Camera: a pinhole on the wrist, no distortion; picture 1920 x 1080 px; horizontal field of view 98.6 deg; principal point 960.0 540.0 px. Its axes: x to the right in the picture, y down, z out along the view. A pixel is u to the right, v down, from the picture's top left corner.
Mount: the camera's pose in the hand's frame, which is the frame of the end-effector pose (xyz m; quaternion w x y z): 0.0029 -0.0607 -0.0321 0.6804 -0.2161 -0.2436 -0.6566
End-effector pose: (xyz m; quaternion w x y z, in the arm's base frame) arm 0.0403 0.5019 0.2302 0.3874 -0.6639 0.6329 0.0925
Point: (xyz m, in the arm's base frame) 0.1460 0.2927 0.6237
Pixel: behind the camera
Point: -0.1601 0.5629 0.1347
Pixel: 272.2 491.9
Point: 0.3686 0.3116 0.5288
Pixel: behind the camera
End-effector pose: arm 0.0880 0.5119 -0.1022 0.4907 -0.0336 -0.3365 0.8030
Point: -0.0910 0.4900 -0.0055
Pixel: 958.2 928.0
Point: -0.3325 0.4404 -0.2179
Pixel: 369.5 851.9
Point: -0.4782 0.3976 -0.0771
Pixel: 667.7 884.1
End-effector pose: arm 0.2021 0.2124 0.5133 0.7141 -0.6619 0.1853 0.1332
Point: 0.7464 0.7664 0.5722
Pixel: outside the picture
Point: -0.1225 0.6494 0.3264
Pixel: 873.1 256.1
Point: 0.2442 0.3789 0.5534
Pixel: 1478.9 607.5
